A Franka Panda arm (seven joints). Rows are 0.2 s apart.
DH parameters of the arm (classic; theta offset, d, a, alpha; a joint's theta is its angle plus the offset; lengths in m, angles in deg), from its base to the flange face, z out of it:
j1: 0 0.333 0 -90
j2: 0 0 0 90
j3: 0 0.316 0.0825 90
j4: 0 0 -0.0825 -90
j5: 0 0.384 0 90
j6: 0 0 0.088 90
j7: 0 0.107 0 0
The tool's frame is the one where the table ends.
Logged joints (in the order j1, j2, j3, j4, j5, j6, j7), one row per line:
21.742, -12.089, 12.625, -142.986, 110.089, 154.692, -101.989
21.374, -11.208, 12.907, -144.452, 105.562, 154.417, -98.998
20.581, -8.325, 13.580, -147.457, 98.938, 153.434, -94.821
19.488, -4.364, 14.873, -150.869, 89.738, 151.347, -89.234
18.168, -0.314, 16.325, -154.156, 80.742, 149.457, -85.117
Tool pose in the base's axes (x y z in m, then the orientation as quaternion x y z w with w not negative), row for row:
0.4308, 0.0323, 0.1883, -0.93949, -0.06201, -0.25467, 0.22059
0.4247, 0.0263, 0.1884, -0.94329, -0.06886, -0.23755, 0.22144
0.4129, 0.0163, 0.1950, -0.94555, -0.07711, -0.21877, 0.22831
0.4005, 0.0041, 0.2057, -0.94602, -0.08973, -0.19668, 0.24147
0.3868, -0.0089, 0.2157, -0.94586, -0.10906, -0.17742, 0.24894
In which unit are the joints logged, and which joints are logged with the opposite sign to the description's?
The joints are logged in degrees. Opposite sign: j2, j3.
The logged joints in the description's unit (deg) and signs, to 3 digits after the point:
21.742, 12.089, -12.625, -142.986, 110.089, 154.692, -101.989
21.374, 11.208, -12.907, -144.452, 105.562, 154.417, -98.998
20.581, 8.325, -13.580, -147.457, 98.938, 153.434, -94.821
19.488, 4.364, -14.873, -150.869, 89.738, 151.347, -89.234
18.168, 0.314, -16.325, -154.156, 80.742, 149.457, -85.117

